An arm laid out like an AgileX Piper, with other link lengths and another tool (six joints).
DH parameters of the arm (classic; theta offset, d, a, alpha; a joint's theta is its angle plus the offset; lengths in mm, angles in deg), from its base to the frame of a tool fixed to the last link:
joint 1: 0 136.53 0 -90
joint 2: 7.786 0 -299.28 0
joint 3: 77.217 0 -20.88 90
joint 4: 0 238.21 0 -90
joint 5: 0 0 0 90
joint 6: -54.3 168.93 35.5 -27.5
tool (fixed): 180 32.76 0 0
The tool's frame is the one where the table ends.
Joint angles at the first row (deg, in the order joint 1, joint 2, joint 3, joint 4, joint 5, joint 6):
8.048, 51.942, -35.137, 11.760, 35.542, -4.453
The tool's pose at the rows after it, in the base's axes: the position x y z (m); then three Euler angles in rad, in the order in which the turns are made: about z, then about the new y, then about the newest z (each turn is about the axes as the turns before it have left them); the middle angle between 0 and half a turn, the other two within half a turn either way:
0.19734 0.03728 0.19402 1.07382 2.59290 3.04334
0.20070 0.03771 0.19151 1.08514 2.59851 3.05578
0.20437 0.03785 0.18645 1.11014 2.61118 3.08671
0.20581 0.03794 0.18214 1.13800 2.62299 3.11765
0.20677 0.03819 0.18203 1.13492 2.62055 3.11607
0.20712 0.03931 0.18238 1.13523 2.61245 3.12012
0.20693 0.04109 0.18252 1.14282 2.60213 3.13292
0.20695 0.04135 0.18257 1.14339 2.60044 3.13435
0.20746 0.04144 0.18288 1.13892 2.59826 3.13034
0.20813 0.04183 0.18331 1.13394 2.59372 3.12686
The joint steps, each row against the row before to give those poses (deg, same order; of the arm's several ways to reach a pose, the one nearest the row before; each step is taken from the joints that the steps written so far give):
-0.003, 1.560, -0.001, 1.274, -0.530, -0.316
0.002, 1.208, -0.101, 0.191, -0.596, -0.292
0.004, 1.804, -0.062, -0.004, -0.593, -0.048
-0.003, 1.248, 0.000, 0.017, -0.120, -0.126
0.000, 0.162, 0.002, 0.120, -0.286, -0.002
-0.001, 0.000, -0.001, 0.487, -0.159, -0.001
0.001, 0.001, 0.000, 0.764, -0.001, -0.046
0.001, -0.001, 0.001, 0.110, -0.018, 0.003
-0.001, -0.001, -0.001, 0.058, -0.170, -0.002
0.002, 0.001, 0.001, 0.188, -0.238, 0.002

